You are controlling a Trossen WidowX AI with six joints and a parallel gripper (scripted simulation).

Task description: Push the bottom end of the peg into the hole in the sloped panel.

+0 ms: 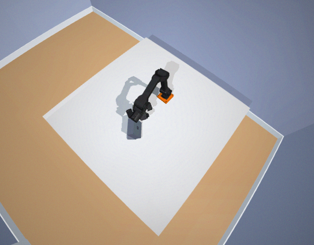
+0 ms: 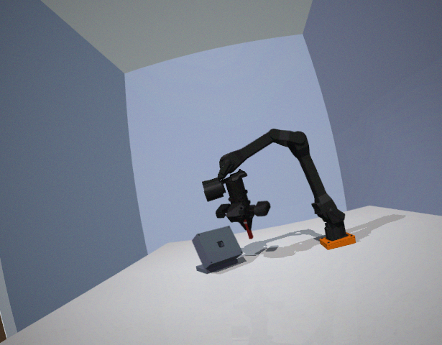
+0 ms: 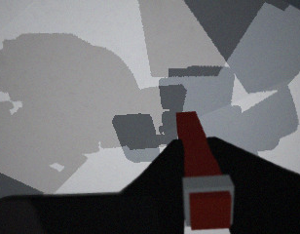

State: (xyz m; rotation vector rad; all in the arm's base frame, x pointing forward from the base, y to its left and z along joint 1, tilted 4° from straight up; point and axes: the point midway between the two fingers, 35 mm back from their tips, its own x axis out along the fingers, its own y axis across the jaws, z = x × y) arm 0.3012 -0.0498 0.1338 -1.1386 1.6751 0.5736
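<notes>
My gripper tip is 11 cm short of the grey sloped panel, 6 cm to the right of it and 3 cm above it. The rest, counted from my gripper tip: red square peg: 2 cm above.
</notes>
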